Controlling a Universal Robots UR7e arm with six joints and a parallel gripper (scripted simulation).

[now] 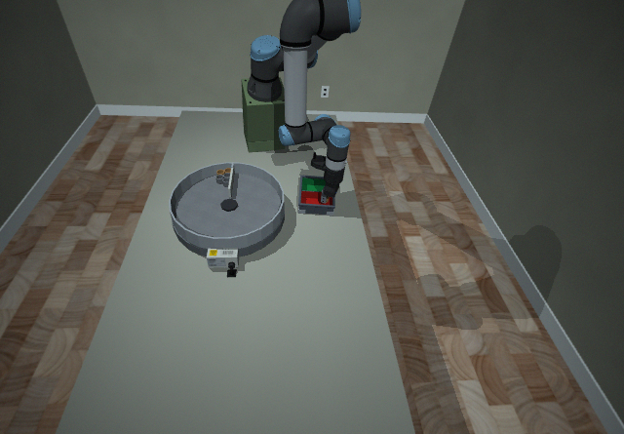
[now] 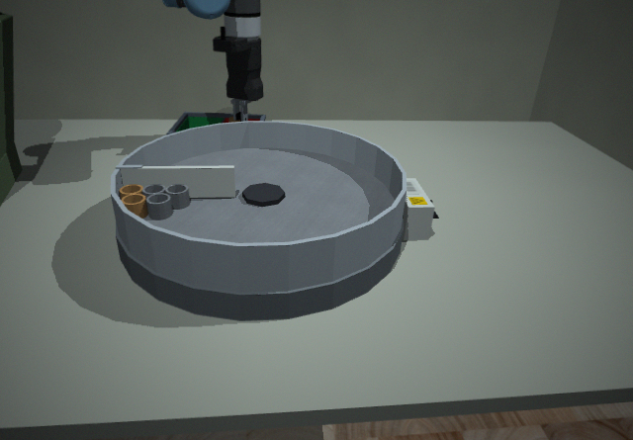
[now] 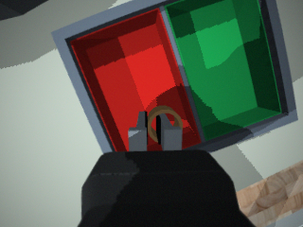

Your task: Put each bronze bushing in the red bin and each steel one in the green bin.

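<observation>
My gripper is now 50 mm past the bin, 30 mm to the left of it and 20 mm above it. Round my hand: turntable: 380 mm to the right, 50 mm ahead.
</observation>
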